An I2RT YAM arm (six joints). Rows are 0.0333 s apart.
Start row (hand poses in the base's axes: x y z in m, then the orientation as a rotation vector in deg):
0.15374, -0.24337, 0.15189, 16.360, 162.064, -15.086
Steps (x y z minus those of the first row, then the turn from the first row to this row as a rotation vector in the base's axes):
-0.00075, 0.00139, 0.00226, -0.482, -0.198, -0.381
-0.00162, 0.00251, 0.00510, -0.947, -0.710, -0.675
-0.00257, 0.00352, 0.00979, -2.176, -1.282, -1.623
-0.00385, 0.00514, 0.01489, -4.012, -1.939, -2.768
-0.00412, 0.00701, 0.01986, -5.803, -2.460, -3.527
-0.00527, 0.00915, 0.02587, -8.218, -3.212, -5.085
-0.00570, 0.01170, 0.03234, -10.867, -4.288, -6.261
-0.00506, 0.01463, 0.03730, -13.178, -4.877, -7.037
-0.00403, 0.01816, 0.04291, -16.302, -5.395, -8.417
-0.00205, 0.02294, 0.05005, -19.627, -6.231, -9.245
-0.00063, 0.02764, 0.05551, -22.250, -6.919, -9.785
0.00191, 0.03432, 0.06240, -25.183, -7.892, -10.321
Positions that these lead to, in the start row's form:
0.15299, -0.24198, 0.15415, 16.808, 161.739, -15.802
0.15212, -0.24086, 0.15699, 17.151, 161.111, -16.403
0.15117, -0.23985, 0.16168, 18.252, 160.192, -18.192
0.14989, -0.23823, 0.16678, 19.492, 158.994, -20.829
0.14962, -0.23636, 0.17175, 20.182, 157.938, -23.332
0.14847, -0.23422, 0.17776, 21.844, 156.339, -26.773
0.14804, -0.23167, 0.18423, 22.903, 154.325, -30.316
0.14868, -0.22874, 0.18919, 23.459, 152.879, -33.414
0.14971, -0.22521, 0.19480, 24.641, 151.047, -37.703
0.15169, -0.22043, 0.20194, 25.001, 148.817, -41.981
0.15311, -0.21573, 0.20740, 25.117, 146.978, -45.272
0.15565, -0.20905, 0.21429, 25.144, 144.672, -48.807

